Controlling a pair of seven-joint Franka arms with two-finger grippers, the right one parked.
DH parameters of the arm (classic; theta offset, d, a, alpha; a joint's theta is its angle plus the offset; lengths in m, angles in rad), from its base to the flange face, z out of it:
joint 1: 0 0.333 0 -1.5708
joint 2: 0 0 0 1.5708
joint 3: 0 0.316 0.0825 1.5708
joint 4: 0 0 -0.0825 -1.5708
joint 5: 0 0.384 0 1.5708
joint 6: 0 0 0.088 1.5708
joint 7: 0 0.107 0 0
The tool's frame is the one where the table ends.
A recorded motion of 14 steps. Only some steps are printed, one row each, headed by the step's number.
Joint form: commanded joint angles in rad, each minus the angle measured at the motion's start. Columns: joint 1, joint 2, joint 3, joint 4, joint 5, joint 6, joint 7.
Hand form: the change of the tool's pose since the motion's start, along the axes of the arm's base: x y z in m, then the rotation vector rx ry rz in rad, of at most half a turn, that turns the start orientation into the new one. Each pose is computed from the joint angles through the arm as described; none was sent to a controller.
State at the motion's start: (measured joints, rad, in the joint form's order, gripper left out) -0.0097 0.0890 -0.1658 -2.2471 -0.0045 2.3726 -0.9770
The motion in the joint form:
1: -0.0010 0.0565 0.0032 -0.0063 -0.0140 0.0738 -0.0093
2: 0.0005 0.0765 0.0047 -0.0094 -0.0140 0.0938 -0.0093
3: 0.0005 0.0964 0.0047 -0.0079 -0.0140 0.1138 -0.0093
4: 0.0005 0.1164 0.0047 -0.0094 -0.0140 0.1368 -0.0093
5: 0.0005 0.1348 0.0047 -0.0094 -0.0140 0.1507 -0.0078
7: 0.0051 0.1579 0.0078 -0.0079 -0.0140 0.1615 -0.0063
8: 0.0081 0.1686 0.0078 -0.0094 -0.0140 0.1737 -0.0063
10: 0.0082 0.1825 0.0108 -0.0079 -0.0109 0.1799 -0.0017
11: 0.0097 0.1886 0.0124 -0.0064 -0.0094 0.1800 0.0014
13: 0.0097 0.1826 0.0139 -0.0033 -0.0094 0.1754 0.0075
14: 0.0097 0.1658 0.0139 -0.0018 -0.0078 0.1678 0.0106
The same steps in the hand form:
1: 0.0049 0.0003 -0.0259 -0.0201 -0.0079 0.0233
2: 0.0055 0.0018 -0.0360 -0.0222 -0.0046 0.0270
3: 0.0072 0.0015 -0.0442 -0.0253 -0.0059 0.0279
4: 0.0080 0.0013 -0.0534 -0.0284 -0.0071 0.0288
5: 0.0083 0.0012 -0.0620 -0.0302 -0.0025 0.0280
7: 0.0091 0.0051 -0.0729 -0.0309 0.0083 0.0349
8: 0.0092 0.0067 -0.0781 -0.0324 0.0084 0.0384
10: 0.0095 0.0082 -0.0845 -0.0307 0.0141 0.0348
11: 0.0098 0.0098 -0.0872 -0.0295 0.0183 0.0336
13: 0.0111 0.0105 -0.0832 -0.0288 0.0135 0.0288
14: 0.0122 0.0105 -0.0743 -0.0271 0.0024 0.0240

